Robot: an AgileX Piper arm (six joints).
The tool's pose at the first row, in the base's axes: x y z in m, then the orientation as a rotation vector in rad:
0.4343, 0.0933, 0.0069, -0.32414, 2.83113, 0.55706
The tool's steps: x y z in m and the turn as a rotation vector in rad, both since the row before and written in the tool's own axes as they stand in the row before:
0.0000, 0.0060, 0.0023, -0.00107, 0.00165, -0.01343
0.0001, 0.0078, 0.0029, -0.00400, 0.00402, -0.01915
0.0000, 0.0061, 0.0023, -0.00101, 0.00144, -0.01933
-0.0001, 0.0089, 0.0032, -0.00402, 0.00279, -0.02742
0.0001, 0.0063, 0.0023, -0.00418, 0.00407, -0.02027
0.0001, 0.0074, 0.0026, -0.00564, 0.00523, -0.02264
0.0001, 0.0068, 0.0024, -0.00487, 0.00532, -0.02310
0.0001, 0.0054, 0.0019, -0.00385, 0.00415, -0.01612
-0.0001, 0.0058, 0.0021, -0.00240, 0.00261, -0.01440
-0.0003, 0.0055, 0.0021, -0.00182, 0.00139, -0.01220
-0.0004, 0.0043, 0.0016, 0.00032, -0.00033, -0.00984
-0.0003, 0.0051, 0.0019, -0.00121, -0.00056, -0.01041
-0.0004, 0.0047, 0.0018, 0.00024, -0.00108, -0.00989
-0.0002, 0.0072, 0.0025, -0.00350, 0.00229, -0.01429
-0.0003, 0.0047, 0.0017, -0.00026, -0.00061, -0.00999
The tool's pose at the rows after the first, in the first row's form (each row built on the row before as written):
0.4332, 0.0996, 0.0069, -0.34371, 2.82820, 0.55583
0.4315, 0.1078, 0.0069, -0.37266, 2.82495, 0.55755
0.4301, 0.1142, 0.0069, -0.40027, 2.81944, 0.55498
0.4280, 0.1234, 0.0070, -0.44012, 2.81149, 0.55492
0.4262, 0.1299, 0.0070, -0.47055, 2.80700, 0.55641
0.4239, 0.1374, 0.0071, -0.50498, 2.80214, 0.55933
0.4216, 0.1442, 0.0071, -0.53988, 2.79690, 0.56098
0.4197, 0.1496, 0.0071, -0.56449, 2.79337, 0.56268
0.4177, 0.1554, 0.0071, -0.58577, 2.78916, 0.56282
0.4159, 0.1610, 0.0071, -0.60336, 2.78474, 0.56273
0.4146, 0.1654, 0.0072, -0.61650, 2.77996, 0.56031
0.4129, 0.1706, 0.0072, -0.63061, 2.77447, 0.55998
0.4114, 0.1754, 0.0072, -0.64343, 2.76884, 0.55776
0.4086, 0.1825, 0.0072, -0.66450, 2.76377, 0.55934
0.4069, 0.1872, 0.0072, -0.67770, 2.75832, 0.55773

